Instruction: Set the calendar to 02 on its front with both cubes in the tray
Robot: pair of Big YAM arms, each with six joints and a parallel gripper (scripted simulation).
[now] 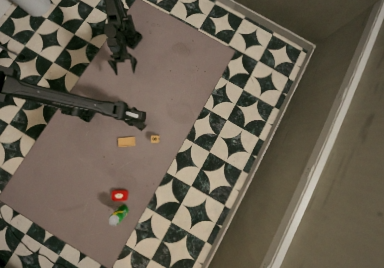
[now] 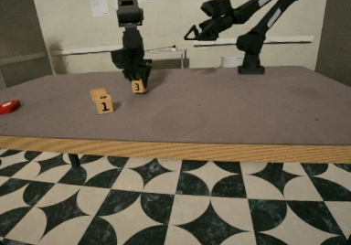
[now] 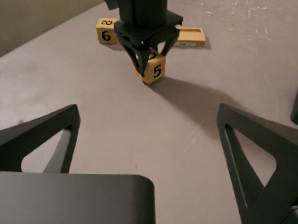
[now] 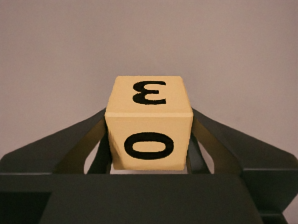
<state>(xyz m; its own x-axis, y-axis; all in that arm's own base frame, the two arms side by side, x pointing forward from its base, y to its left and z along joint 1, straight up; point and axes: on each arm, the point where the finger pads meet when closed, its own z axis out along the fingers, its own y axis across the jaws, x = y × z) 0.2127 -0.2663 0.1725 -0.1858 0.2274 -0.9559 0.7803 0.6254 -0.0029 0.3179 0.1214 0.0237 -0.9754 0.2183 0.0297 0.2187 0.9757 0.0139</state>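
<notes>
The cube is right at my right hand. The rest, counted from my right hand: wooden tray (10 mm ahead, 170 mm to the right, 30 mm below); red block (130 mm ahead, 460 mm to the right, 20 mm below); white bottle (200 mm ahead, 550 mm to the right, 30 mm above).
</notes>
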